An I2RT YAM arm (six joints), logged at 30 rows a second.
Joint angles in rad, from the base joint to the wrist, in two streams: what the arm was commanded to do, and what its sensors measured. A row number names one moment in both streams.
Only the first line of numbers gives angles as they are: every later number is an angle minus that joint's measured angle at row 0.
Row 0, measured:
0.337, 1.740, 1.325, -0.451, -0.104, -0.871
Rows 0 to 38, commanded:
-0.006, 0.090, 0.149, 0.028, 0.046, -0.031
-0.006, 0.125, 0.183, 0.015, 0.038, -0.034
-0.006, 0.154, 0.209, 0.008, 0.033, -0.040
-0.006, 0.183, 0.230, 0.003, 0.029, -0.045
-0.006, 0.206, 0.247, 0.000, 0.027, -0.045
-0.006, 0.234, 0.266, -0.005, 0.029, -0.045
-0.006, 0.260, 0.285, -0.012, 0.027, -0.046
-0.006, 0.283, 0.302, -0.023, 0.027, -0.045
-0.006, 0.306, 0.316, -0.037, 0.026, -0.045
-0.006, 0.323, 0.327, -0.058, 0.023, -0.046
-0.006, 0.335, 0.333, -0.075, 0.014, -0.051
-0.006, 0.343, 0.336, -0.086, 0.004, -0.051
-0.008, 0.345, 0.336, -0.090, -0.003, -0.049
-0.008, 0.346, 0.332, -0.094, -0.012, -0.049
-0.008, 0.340, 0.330, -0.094, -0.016, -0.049
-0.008, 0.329, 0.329, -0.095, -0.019, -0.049
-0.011, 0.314, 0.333, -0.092, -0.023, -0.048
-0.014, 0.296, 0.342, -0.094, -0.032, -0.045
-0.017, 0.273, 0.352, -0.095, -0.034, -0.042
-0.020, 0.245, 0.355, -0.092, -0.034, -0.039
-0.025, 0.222, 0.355, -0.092, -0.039, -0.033
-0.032, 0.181, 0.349, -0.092, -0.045, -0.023
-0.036, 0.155, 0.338, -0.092, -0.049, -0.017
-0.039, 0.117, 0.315, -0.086, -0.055, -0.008
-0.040, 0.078, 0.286, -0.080, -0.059, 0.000
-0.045, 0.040, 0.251, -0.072, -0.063, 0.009
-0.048, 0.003, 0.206, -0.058, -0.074, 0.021
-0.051, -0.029, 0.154, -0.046, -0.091, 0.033
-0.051, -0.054, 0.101, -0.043, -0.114, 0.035
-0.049, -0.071, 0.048, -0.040, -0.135, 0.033
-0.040, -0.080, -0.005, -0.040, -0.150, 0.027
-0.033, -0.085, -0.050, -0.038, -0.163, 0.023
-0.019, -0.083, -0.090, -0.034, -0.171, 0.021
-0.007, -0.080, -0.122, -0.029, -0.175, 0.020
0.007, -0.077, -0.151, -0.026, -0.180, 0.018
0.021, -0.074, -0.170, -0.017, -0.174, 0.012
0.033, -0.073, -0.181, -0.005, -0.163, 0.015
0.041, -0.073, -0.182, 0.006, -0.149, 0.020
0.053, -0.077, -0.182, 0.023, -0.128, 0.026
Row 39, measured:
0.025, -0.060, -0.173, -0.007, -0.129, 0.014
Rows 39 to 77, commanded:
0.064, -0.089, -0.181, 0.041, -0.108, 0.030
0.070, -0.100, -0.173, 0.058, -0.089, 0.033
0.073, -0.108, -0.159, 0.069, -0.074, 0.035
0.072, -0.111, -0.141, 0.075, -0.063, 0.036
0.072, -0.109, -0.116, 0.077, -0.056, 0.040
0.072, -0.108, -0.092, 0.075, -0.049, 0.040
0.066, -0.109, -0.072, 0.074, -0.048, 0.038
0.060, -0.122, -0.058, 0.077, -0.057, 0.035
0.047, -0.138, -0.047, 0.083, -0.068, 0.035
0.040, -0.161, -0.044, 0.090, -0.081, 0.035
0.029, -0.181, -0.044, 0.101, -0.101, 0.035
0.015, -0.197, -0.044, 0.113, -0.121, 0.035
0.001, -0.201, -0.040, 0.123, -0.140, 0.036
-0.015, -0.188, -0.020, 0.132, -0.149, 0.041
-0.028, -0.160, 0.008, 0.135, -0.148, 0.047
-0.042, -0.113, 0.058, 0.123, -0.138, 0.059
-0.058, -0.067, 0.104, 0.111, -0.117, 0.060
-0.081, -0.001, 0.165, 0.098, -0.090, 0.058
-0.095, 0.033, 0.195, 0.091, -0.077, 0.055
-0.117, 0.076, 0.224, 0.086, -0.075, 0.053
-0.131, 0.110, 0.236, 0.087, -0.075, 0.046
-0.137, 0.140, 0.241, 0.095, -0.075, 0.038
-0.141, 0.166, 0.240, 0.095, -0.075, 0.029
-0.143, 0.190, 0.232, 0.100, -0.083, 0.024
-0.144, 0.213, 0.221, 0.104, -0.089, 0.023
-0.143, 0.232, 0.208, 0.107, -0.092, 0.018
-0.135, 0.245, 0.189, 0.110, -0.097, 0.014
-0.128, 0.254, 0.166, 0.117, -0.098, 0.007
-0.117, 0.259, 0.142, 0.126, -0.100, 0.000
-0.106, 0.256, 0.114, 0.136, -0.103, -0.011
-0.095, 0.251, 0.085, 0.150, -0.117, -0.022
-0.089, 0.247, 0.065, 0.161, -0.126, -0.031
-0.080, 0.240, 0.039, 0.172, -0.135, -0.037
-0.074, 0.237, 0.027, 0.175, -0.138, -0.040
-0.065, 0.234, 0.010, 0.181, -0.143, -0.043
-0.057, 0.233, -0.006, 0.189, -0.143, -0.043
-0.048, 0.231, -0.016, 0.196, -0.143, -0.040
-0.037, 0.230, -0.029, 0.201, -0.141, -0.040
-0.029, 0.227, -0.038, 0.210, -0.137, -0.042
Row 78, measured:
-0.051, 0.242, 0.015, 0.222, -0.115, -0.031
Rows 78 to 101, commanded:
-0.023, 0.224, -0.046, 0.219, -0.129, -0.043
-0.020, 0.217, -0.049, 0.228, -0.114, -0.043
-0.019, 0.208, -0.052, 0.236, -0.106, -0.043
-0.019, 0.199, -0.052, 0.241, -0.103, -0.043
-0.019, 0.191, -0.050, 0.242, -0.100, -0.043
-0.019, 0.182, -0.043, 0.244, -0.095, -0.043
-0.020, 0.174, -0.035, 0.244, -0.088, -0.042
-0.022, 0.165, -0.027, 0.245, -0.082, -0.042
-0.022, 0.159, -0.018, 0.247, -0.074, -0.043
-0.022, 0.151, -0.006, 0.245, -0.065, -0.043
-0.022, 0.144, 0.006, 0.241, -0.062, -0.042
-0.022, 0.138, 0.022, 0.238, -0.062, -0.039
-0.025, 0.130, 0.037, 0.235, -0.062, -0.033
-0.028, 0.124, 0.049, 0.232, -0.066, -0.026
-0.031, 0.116, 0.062, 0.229, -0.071, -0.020
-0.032, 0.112, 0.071, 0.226, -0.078, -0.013
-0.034, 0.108, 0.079, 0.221, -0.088, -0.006
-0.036, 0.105, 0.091, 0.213, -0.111, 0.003
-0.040, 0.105, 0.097, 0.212, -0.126, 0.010
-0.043, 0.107, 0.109, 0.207, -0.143, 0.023
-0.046, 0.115, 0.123, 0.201, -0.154, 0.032
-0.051, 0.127, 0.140, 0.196, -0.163, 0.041
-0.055, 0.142, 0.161, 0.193, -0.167, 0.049
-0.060, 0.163, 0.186, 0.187, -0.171, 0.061
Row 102, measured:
-0.044, 0.170, 0.111, 0.212, -0.122, 0.013
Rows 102 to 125, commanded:
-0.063, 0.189, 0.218, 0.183, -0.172, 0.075
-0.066, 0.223, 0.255, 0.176, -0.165, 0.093
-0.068, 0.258, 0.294, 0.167, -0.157, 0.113
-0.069, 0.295, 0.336, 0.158, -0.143, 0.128
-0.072, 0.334, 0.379, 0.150, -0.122, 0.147
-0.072, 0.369, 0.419, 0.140, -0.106, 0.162
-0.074, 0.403, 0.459, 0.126, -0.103, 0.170
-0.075, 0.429, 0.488, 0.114, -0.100, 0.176
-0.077, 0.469, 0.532, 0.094, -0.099, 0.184
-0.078, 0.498, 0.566, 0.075, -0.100, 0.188
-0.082, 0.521, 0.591, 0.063, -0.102, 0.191
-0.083, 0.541, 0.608, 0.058, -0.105, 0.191
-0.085, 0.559, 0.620, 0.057, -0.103, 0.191
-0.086, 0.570, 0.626, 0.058, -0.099, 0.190
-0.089, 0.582, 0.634, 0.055, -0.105, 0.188
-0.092, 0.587, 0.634, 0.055, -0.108, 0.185
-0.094, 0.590, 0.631, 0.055, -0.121, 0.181
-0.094, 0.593, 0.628, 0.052, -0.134, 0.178
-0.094, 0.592, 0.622, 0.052, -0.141, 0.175
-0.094, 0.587, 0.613, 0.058, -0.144, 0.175
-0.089, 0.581, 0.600, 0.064, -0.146, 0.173
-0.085, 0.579, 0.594, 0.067, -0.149, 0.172
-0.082, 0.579, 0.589, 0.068, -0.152, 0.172
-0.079, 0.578, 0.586, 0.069, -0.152, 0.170
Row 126, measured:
-0.091, 0.602, 0.593, 0.082, -0.118, 0.169
